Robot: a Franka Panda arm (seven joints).
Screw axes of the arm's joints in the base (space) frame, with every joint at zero. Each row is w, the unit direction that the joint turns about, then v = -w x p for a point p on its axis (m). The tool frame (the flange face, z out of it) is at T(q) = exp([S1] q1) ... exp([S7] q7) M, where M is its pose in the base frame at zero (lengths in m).
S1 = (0, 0, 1, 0, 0, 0)
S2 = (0, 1, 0, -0.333, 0, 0)
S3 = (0, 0, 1, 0, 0, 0)
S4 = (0, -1, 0, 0.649, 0, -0.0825)
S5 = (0, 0, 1, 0, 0, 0)
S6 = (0, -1, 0, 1.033, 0, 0)
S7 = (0, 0, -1, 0, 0.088, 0)
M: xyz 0.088 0 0.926 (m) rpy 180 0 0 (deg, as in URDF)
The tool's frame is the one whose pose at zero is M.
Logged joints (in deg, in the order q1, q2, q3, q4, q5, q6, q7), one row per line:
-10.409, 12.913, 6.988, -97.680, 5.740, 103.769, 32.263
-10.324, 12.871, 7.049, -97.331, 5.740, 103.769, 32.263
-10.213, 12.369, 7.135, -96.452, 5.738, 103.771, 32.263
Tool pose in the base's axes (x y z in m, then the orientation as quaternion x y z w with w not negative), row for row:
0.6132, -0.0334, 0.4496, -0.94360, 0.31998, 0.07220, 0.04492
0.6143, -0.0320, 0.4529, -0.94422, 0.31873, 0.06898, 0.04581
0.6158, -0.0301, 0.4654, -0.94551, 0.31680, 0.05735, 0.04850
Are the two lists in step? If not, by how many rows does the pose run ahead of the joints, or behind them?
They are in step.
